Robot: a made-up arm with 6 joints. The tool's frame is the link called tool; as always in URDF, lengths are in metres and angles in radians. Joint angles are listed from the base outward.
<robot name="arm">
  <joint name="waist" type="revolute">
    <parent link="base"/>
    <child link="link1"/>
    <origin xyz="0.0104 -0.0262 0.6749"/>
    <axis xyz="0 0 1"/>
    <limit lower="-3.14" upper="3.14"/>
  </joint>
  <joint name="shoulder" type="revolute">
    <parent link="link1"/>
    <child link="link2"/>
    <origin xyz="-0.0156 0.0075 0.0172"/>
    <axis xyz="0 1 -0.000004"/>
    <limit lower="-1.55" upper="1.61"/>
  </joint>
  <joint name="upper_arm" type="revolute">
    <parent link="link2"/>
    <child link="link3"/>
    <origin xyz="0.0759 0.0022 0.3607"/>
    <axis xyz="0 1 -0.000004"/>
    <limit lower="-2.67" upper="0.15"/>
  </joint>
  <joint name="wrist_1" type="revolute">
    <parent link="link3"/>
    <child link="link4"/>
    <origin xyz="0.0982 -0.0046 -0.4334"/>
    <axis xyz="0 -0.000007 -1"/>
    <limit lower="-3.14" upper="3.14"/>
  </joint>
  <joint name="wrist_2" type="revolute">
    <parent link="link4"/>
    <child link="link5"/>
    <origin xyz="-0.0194 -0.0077 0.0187"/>
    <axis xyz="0 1 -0.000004"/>
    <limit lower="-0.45" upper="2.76"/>
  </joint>
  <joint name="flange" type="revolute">
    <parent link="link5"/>
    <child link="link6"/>
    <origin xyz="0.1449 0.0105 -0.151"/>
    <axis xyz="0 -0.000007 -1"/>
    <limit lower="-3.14" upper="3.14"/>
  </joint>
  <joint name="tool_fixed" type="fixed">
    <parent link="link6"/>
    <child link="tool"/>
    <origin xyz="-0.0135 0.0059 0.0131" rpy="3.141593 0 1.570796"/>
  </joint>
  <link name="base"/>
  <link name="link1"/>
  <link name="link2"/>
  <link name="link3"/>
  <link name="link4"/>
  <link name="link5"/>
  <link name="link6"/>
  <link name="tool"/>
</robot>
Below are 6 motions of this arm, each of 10 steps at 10 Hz.
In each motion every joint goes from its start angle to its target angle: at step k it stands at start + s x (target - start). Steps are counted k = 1, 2, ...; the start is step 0. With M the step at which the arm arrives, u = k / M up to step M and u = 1 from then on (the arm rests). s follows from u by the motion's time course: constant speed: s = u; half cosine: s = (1 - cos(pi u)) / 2; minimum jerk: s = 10 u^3 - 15 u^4 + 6 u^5.
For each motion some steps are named. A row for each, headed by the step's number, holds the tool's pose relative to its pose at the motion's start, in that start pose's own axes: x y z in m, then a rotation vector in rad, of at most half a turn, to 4 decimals.
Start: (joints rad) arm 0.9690 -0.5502 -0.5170 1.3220 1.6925 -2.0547
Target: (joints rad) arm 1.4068 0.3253 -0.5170 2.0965 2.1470 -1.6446
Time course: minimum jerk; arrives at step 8
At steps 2, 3, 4, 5, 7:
2: -0.0081 -0.0149 0.0276 -0.1067 0.0626 0.1140
3: -0.0182 -0.0398 0.0721 -0.2708 0.1581 0.3071
4: -0.0263 -0.0753 0.1267 -0.4627 0.2622 0.5627
5: -0.0290 -0.1178 0.1764 -0.6303 0.3357 0.8148
7: -0.0238 -0.1790 0.2259 -0.7942 0.3745 1.0908

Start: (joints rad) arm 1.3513 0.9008 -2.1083 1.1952 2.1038 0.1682
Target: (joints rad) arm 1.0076 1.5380 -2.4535 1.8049 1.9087 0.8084
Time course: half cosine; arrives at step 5
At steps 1, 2, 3, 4, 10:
1: -0.0183 0.0186 -0.0270 -0.0215 0.0851 0.0576
2: -0.0769 0.0604 -0.0992 -0.0605 0.3167 0.2068
3: -0.1704 0.0969 -0.1865 -0.0703 0.6187 0.3817
4: -0.2625 0.1132 -0.2502 -0.0431 0.8734 0.5091
10: -0.3012 0.1163 -0.2718 -0.0235 0.9725 0.5529

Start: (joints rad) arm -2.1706 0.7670 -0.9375 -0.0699 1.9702 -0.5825
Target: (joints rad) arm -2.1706 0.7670 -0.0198 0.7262 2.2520 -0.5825
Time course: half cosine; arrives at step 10
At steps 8, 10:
8: 0.1976 -0.0126 0.3292 0.4841 1.1836 -0.1338
10: 0.2210 -0.0242 0.3486 0.5210 1.3118 -0.1227

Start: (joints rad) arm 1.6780 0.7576 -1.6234 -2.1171 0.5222 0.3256
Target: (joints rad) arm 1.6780 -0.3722 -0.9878 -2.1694 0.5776 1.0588
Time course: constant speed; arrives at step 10
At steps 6, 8, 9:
6: -0.1895 -0.1626 -0.2076 0.0437 -0.3005 0.5386
8: -0.2161 -0.2111 -0.2880 0.0314 -0.4072 0.7161
9: -0.2228 -0.2333 -0.3282 0.0199 -0.4614 0.8039

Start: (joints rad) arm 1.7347 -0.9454 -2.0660 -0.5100 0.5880 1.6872
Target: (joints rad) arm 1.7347 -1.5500 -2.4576 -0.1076 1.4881 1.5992
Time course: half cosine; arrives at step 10
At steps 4, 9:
4: 0.0789 0.1084 -0.1824 -0.0146 0.0031 0.1695
9: 0.0723 0.2243 -0.5690 0.1514 0.0563 0.3432

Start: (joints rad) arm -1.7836 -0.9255 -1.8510 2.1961 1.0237 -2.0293
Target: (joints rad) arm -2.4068 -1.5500 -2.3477 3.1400 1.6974 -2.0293
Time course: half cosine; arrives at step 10
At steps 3, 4, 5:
3: 0.0973 0.1655 0.0752 -0.2534 0.1728 -0.1410
4: 0.1987 0.2623 0.1182 -0.4129 0.3293 -0.2269
5: 0.3394 0.3474 0.1526 -0.5768 0.5351 -0.3054

